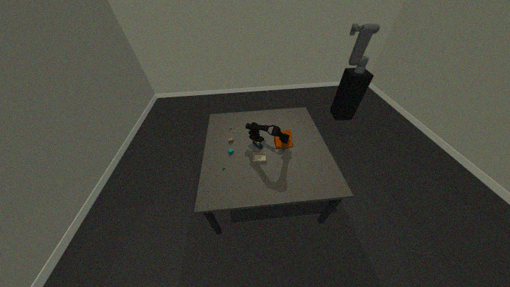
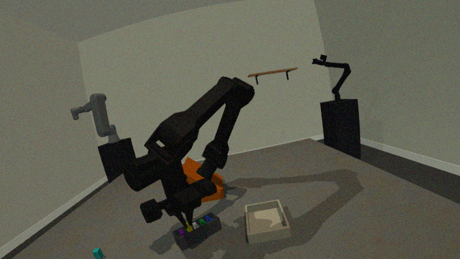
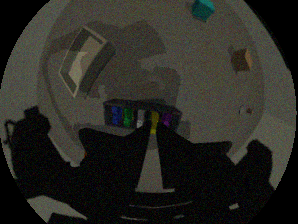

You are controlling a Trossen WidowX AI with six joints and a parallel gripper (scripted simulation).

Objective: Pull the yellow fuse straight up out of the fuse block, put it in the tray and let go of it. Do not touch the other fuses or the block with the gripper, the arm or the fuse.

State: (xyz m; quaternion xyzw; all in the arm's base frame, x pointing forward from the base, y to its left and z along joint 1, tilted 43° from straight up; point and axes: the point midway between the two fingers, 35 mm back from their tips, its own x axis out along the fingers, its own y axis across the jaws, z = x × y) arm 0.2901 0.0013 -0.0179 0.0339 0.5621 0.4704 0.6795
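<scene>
Now: the tray 20 mm behind my gripper tip, 200 mm to the left of it and 40 mm below it. Round my gripper tip: yellow fuse: 10 mm below.
</scene>
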